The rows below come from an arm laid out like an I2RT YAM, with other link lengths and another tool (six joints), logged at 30 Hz.
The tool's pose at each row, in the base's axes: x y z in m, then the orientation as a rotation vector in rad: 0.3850 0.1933 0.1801 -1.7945 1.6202 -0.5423; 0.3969 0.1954 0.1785 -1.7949 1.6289 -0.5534; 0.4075 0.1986 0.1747 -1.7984 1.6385 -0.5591; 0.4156 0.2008 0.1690 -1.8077 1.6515 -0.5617; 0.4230 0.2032 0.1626 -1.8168 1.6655 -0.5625; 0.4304 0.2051 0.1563 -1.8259 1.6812 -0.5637; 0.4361 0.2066 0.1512 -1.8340 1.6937 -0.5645; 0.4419 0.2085 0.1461 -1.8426 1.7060 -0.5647; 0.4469 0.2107 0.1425 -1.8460 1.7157 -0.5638; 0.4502 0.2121 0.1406 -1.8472 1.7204 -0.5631; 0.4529 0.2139 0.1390 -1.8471 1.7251 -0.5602; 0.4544 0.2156 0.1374 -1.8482 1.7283 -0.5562; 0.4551 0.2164 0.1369 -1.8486 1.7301 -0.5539; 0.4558 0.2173 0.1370 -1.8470 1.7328 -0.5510; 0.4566 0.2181 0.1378 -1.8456 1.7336 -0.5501; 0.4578 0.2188 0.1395 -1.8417 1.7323 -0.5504
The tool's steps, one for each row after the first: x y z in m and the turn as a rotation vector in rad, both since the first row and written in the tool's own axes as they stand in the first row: -0.0001 -0.0074 0.0097 -0.0008 0.0120 0.0002; -0.0012 -0.0123 0.0202 -0.0060 0.0218 0.0005; -0.0014 -0.0142 0.0302 -0.0178 0.0326 -0.0004; -0.0019 -0.0150 0.0402 -0.0306 0.0429 -0.0003; -0.0019 -0.0159 0.0501 -0.0441 0.0544 0.0004; -0.0019 -0.0164 0.0579 -0.0555 0.0636 0.0005; -0.0023 -0.0170 0.0658 -0.0673 0.0724 0.0003; -0.0033 -0.0181 0.0722 -0.0747 0.0781 0.0024; -0.0039 -0.0191 0.0761 -0.0782 0.0805 0.0038; -0.0051 -0.0200 0.0794 -0.0816 0.0814 0.0065; -0.0064 -0.0199 0.0818 -0.0853 0.0810 0.0082; -0.0070 -0.0201 0.0828 -0.0873 0.0807 0.0093; -0.0078 -0.0207 0.0834 -0.0886 0.0801 0.0121; -0.0085 -0.0218 0.0836 -0.0885 0.0798 0.0135; -0.0093 -0.0239 0.0833 -0.0852 0.0784 0.0152
